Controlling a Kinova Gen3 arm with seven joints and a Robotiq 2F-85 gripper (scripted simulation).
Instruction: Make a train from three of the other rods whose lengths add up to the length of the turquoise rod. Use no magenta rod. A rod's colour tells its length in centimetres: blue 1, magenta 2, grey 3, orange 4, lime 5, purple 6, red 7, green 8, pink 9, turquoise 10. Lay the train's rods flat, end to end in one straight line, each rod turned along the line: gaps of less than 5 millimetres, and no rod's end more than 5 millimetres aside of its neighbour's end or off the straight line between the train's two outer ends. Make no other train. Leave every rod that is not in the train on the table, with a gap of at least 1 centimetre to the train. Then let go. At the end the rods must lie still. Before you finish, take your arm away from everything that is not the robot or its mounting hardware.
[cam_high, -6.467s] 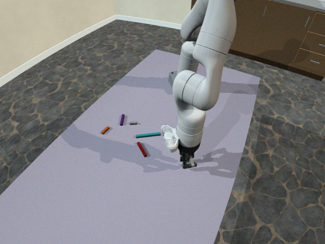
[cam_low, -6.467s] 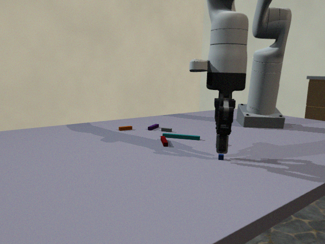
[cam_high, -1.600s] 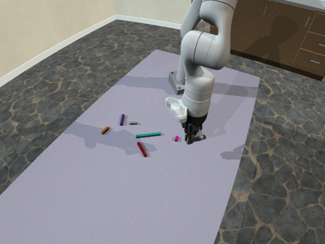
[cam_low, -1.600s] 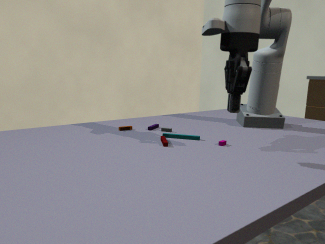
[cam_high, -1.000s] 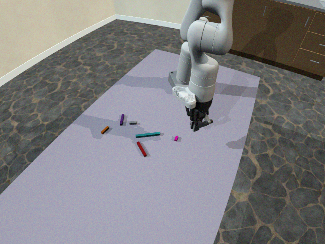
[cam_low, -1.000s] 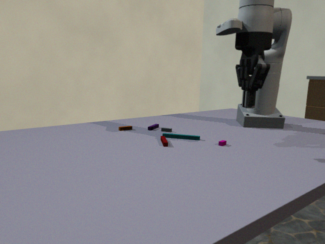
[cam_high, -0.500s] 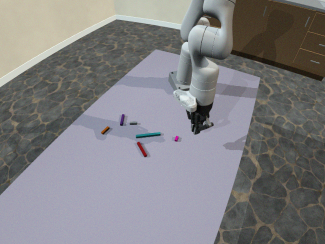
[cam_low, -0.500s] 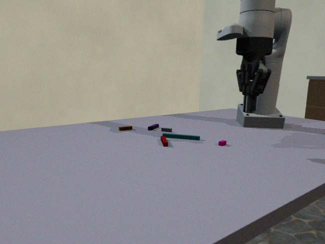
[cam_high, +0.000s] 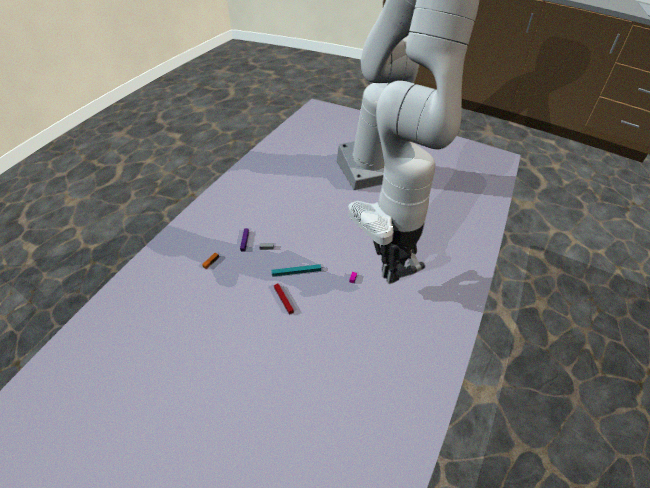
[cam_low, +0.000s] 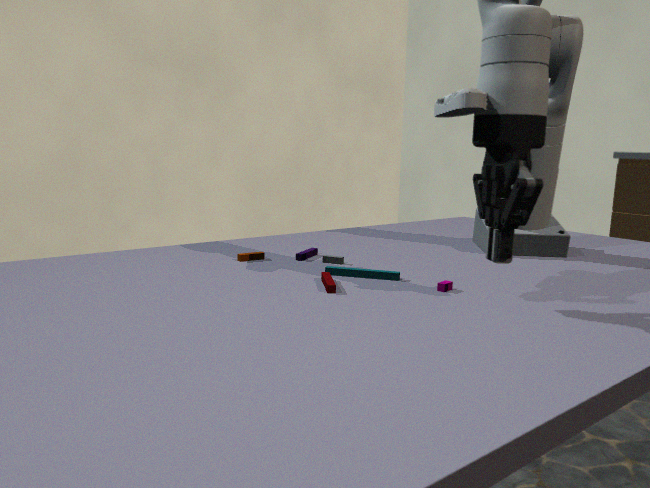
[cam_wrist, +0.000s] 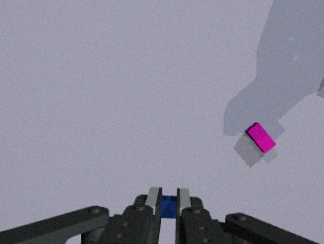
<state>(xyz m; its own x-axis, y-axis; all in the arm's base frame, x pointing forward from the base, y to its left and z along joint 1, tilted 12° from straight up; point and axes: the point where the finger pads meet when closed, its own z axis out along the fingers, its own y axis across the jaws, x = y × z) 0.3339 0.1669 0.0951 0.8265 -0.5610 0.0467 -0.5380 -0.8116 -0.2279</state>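
The magenta rod lies 70 mm to the right of my hand and 60 mm below it. Round my hand: blue rod: 10 mm below; turquoise rod: 180 mm to the right, 60 mm below, 30 mm ahead; red rod: 170 mm to the right, 100 mm ahead, 60 mm below.
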